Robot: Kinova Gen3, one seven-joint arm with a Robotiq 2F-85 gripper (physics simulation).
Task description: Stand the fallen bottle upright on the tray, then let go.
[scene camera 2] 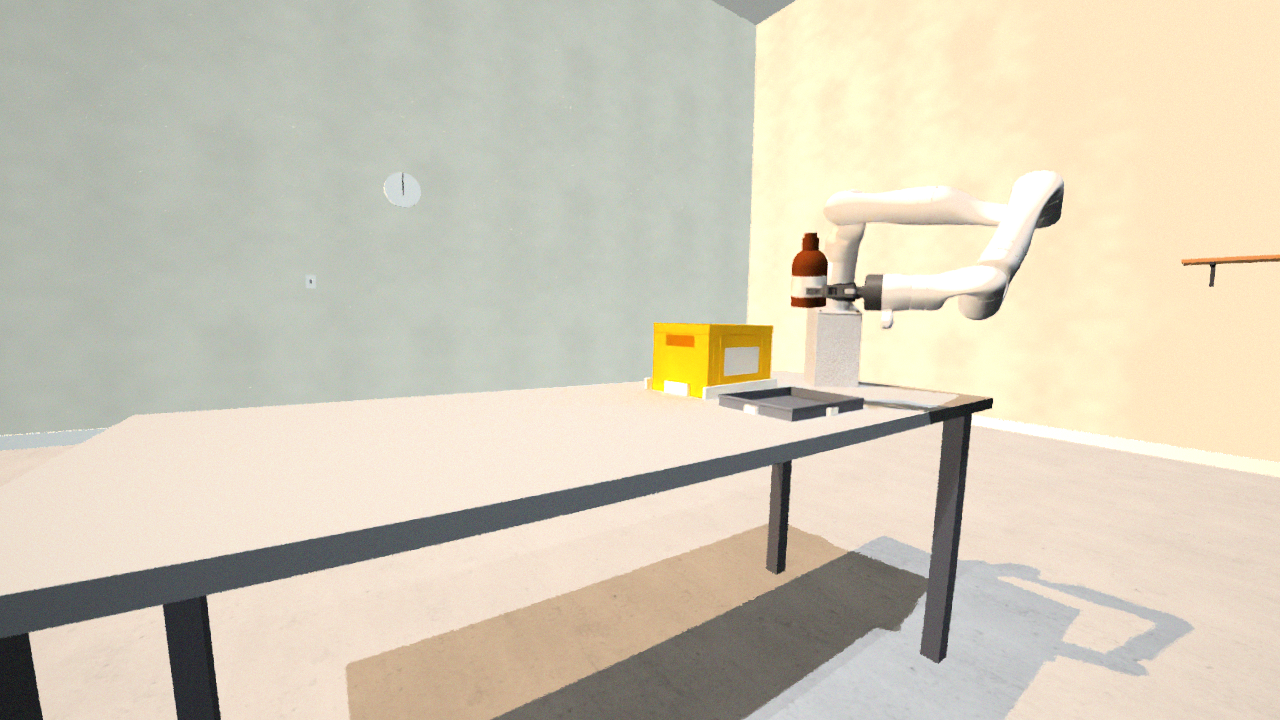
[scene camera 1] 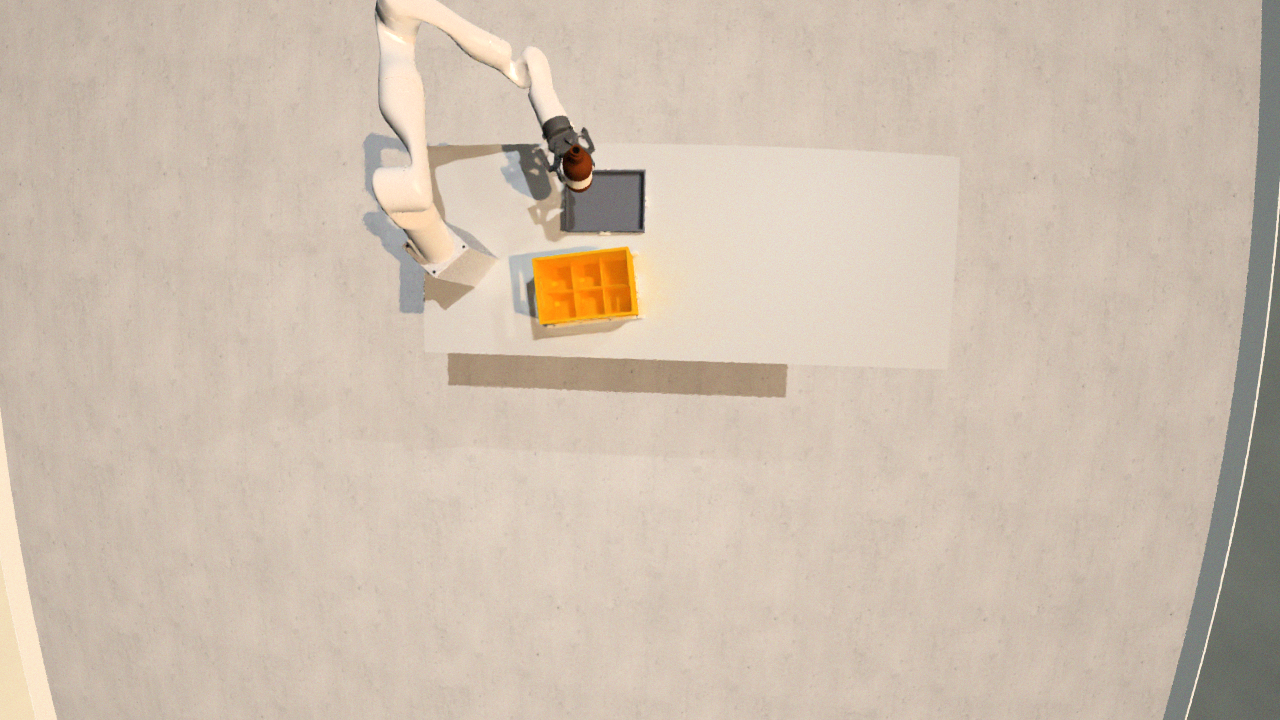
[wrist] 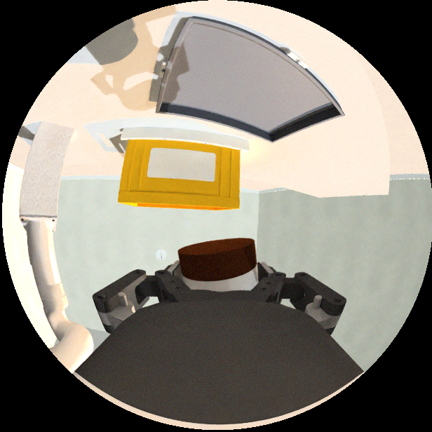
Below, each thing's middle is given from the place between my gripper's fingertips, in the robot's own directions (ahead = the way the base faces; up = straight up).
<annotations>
Now: the brown bottle [scene camera 2: 810, 266] 4 cm above my hand and 1 cm to the left of it.
</annotations>
